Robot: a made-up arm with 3 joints.
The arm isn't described. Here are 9 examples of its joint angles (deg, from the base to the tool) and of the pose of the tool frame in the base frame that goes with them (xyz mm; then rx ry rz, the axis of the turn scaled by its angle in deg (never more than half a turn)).
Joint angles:
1: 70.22 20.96 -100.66
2: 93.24 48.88 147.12
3: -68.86 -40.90 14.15
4: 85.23 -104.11 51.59
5: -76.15 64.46 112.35
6: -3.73 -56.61 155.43
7: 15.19 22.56 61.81
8: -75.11 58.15 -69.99
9: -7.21 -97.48 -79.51
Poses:
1: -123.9 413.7 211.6 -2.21 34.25 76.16
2: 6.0 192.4 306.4 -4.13 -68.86 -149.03
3: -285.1 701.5 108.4 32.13 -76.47 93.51
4: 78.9 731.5 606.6 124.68 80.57 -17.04
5: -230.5 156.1 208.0 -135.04 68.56 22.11
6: -105.2 698.9 327.0 101.54 45.83 -72.84
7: 28.1 444.6 378.9 66.69 -44.59 -52.16
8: -54.7 329.3 192.9 -36.56 -101.56 1.14
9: -410.1 663.7 152.1 -9.50 63.52 -166.24
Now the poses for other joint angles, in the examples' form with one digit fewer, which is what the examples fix.
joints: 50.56 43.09 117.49
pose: 22 240 338 48.7 -56.0 -126.1
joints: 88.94 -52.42 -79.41
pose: -92 702 341 70.2 0.6 80.0
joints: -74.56 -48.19 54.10
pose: -324 702 126 63.5 -55.1 81.5
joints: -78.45 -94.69 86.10
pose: -368 694 -61 48.9 -7.1 78.5
